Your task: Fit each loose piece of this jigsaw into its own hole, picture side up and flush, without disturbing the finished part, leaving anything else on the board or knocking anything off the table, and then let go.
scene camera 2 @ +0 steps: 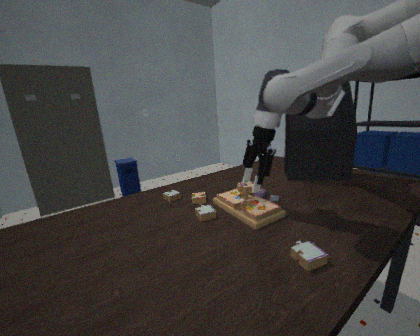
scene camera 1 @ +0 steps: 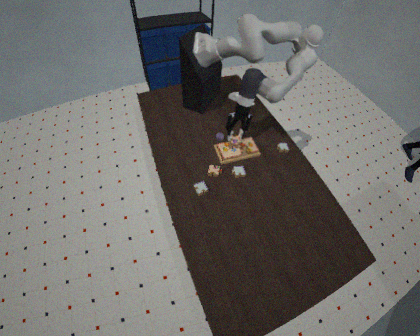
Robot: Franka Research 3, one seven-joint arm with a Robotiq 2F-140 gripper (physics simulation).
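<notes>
The jigsaw board [scene camera 1: 241, 159] [scene camera 2: 272, 219] lies on the dark table, with picture pieces in it. My gripper [scene camera 1: 235, 135] [scene camera 2: 251, 183] points down at the board's back side, shut on a jigsaw piece [scene camera 1: 234, 140] [scene camera 2: 244, 188]. That piece stands above the board's surface; whether it touches the board is too small to tell. One loose piece [scene camera 1: 214, 170] [scene camera 2: 199, 198] shows its picture side. Three loose pieces show pale tops: one [scene camera 1: 239, 171] [scene camera 2: 205, 212] near the board, one [scene camera 1: 200, 188] [scene camera 2: 171, 195] farther out, and one [scene camera 1: 283, 147] [scene camera 2: 309, 254] alone on the other side.
A small purple object [scene camera 1: 220, 136] [scene camera 2: 260, 193] stands close behind the board. A small grey block [scene camera 2: 274, 198] lies near it. A tall black block [scene camera 1: 201, 75] [scene camera 2: 320, 145] stands at the arm's end of the table. The table's long edge runs beyond the lone pale piece.
</notes>
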